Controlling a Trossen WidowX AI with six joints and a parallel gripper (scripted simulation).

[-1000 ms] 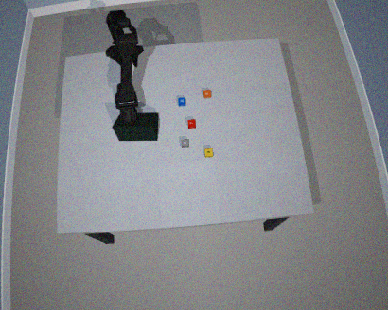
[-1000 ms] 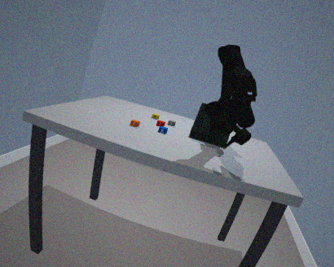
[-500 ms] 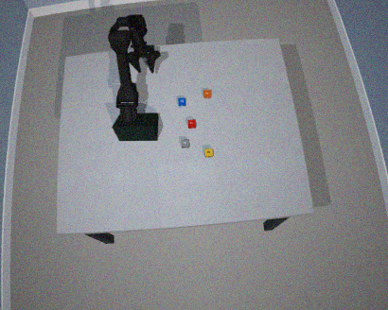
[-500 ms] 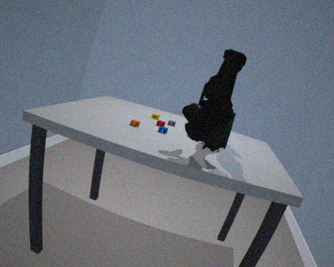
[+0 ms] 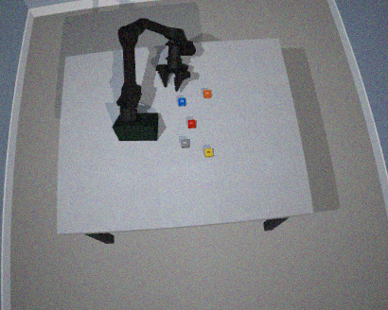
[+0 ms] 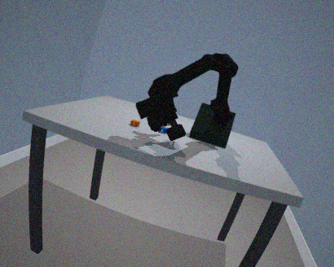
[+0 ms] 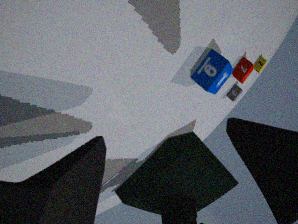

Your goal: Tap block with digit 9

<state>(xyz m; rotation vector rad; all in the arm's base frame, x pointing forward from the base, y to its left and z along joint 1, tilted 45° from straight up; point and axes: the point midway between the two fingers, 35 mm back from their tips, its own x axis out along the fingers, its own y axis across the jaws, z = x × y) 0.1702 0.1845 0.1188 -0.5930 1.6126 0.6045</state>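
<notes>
Right now my gripper tip is 50 mm short of the blue block, 50 mm to the left of it and 20 mm above it. From my gripper tip the other things lie so: orange block: 170 mm ahead, 10 mm to the right, 20 mm below; red block: 100 mm ahead, 160 mm to the right, 20 mm below; grey block: 70 mm ahead, 260 mm to the right, 20 mm below.
</notes>
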